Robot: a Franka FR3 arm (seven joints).
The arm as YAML. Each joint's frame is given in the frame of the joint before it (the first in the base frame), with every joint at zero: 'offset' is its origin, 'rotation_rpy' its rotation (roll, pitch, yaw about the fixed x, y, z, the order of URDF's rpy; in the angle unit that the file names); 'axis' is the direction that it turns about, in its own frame. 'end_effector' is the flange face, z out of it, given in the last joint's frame.
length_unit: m
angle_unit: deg
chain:
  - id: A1
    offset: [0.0, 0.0, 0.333]
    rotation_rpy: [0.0, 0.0, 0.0]
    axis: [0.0, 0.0, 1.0]
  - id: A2
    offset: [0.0, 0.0, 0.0]
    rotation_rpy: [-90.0, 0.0, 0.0]
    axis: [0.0, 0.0, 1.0]
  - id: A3
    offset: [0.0, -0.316, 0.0]
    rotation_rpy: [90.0, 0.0, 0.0]
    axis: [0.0, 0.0, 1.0]
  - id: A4
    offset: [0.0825, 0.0, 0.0]
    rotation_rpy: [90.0, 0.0, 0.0]
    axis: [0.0, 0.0, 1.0]
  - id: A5
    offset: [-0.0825, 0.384, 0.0]
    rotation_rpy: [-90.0, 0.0, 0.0]
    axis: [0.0, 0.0, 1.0]
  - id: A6
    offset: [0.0, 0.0, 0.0]
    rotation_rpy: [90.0, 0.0, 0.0]
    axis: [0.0, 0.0, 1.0]
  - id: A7
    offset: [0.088, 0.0, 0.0]
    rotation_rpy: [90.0, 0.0, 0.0]
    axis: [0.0, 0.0, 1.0]
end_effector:
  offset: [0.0, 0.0, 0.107]
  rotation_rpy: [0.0, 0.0, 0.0]
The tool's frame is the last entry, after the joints.
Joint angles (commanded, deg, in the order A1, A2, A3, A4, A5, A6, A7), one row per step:
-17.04, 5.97, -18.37, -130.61, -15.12, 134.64, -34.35
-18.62, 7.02, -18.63, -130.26, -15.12, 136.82, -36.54
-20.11, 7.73, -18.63, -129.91, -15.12, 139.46, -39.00
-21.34, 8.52, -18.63, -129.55, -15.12, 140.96, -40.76
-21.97, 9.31, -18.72, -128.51, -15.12, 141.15, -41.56
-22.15, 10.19, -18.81, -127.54, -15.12, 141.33, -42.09
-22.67, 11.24, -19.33, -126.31, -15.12, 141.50, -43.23
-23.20, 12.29, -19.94, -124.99, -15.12, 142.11, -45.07
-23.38, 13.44, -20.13, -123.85, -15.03, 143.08, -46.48
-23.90, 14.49, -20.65, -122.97, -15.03, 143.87, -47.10
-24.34, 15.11, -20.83, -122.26, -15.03, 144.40, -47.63
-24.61, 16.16, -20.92, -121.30, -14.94, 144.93, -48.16
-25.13, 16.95, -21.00, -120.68, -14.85, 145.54, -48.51
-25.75, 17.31, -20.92, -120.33, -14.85, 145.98, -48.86
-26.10, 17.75, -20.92, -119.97, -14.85, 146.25, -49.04
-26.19, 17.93, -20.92, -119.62, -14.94, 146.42, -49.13
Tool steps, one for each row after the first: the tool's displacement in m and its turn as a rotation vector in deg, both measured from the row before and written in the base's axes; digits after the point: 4 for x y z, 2 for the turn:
-0.0047, -0.0157, -0.0034, -0.54, -0.82, 0.78
-0.0024, -0.0134, 0.0002, -0.88, -1.44, 1.50
-0.0033, -0.0108, -0.0021, -0.48, -0.47, 0.83
0.0004, -0.0087, 0.0008, -0.42, -0.05, 0.15
0.0027, -0.0052, -0.0006, -0.36, 0.05, 0.34
-0.0012, -0.0116, -0.0001, -0.49, 0.20, 0.19
-0.0009, -0.0129, 0.0013, -0.75, -0.03, 0.89
0.0038, -0.0069, -0.0007, -0.71, -0.25, 1.26
-0.0023, -0.0107, -0.0017, -0.66, -0.11, -0.15
-0.0006, -0.0070, 0.0004, -0.53, -0.21, 0.10
0.0020, -0.0059, -0.0020, -0.47, -0.04, 0.32
-0.0010, -0.0066, -0.0019, -0.39, -0.14, -0.10
-0.0019, -0.0053, -0.0003, -0.29, -0.17, -0.05
-0.0008, -0.0038, -0.0012, -0.20, -0.01, -0.06
0.0010, -0.0019, 0.0011, -0.30, -0.14, 0.15

